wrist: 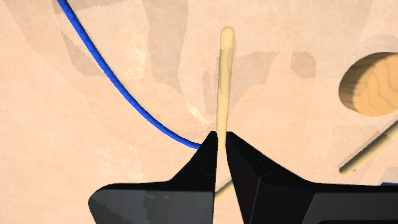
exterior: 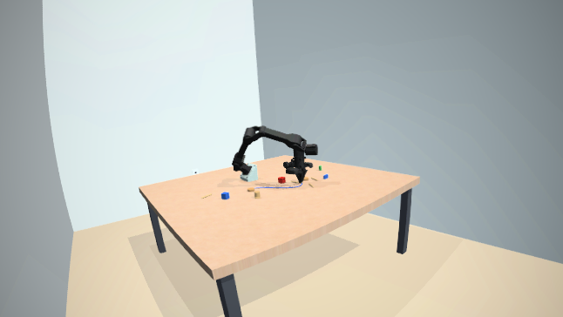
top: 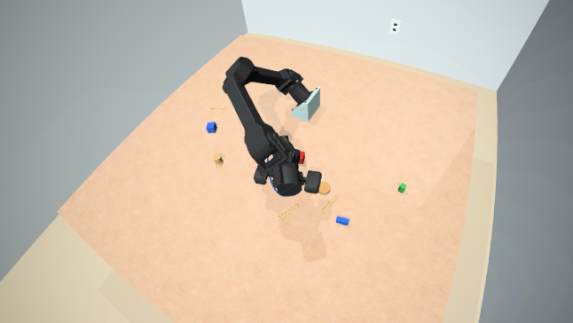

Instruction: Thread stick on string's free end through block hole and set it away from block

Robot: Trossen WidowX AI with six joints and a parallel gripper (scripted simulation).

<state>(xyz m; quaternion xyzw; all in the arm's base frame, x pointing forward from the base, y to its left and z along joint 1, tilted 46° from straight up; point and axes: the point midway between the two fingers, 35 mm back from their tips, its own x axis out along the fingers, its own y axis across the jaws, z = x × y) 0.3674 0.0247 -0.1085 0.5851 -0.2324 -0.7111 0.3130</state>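
My gripper tip is now 13 cm past the red block and 2 cm to the left of it. The rest, counted from my gripper tip: green cylinder (32 cm to the left, 14 cm behind); then wooden spool (29 cm to the right, 2 cm behind); then thin wooden stick (1 cm behind).
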